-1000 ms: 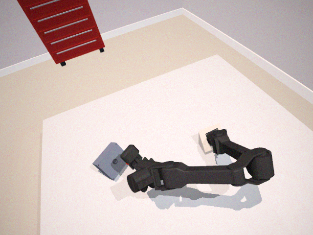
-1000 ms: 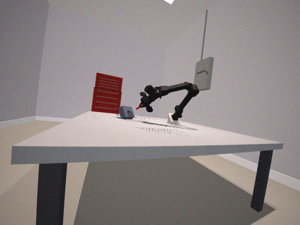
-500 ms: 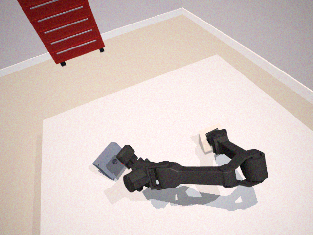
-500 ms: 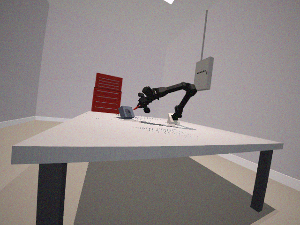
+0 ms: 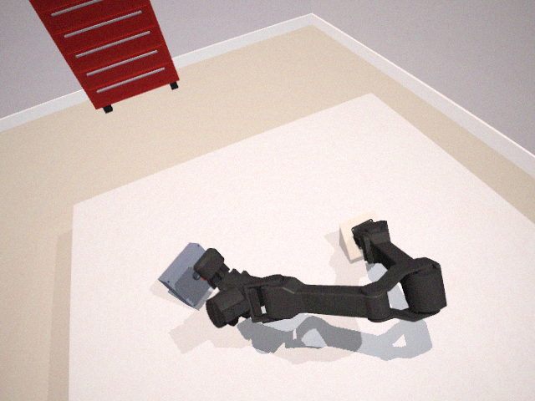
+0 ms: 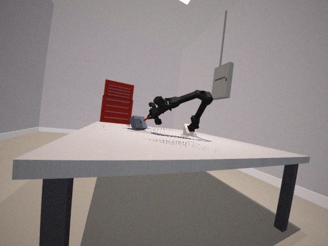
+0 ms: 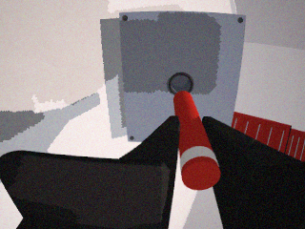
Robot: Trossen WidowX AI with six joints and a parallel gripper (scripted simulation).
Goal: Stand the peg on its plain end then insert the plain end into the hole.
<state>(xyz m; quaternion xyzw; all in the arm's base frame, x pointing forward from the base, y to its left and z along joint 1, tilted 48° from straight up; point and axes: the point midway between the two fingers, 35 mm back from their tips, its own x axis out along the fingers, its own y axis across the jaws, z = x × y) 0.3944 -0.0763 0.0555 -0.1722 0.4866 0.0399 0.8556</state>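
My gripper tip is 8 cm to the left of the grey-blue sloped panel, 5 cm short of it and 5 cm above it. The rest, counted from my gripper tip: red peg (1 cm to the left, 1 cm behind, 1 cm above).
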